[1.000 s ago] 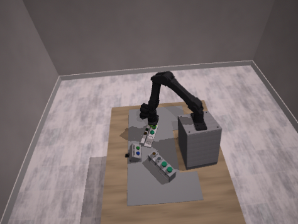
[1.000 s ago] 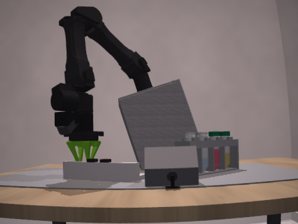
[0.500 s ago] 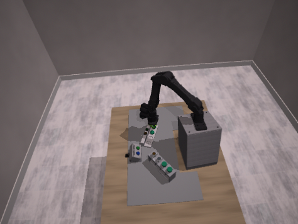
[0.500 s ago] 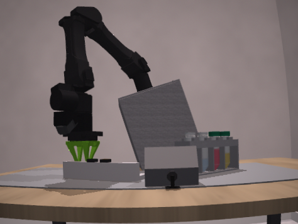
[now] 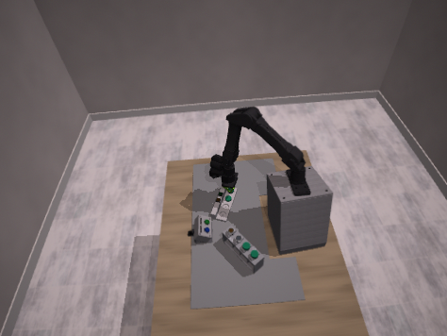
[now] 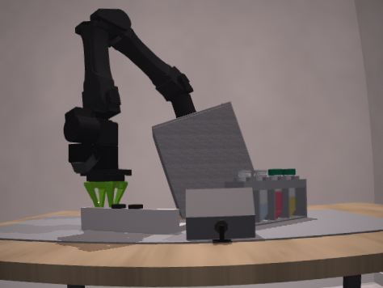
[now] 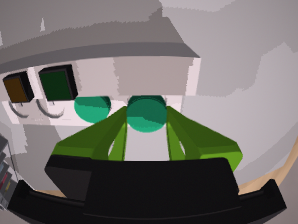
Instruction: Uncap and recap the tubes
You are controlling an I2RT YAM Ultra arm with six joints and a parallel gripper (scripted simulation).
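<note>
Now: the green ready key 220 mm to the left of my hand, 130 mm ahead of it and 30 mm above it. Round my hand: blue cycle key (270 mm to the left, 130 mm ahead, 30 mm above).
</note>
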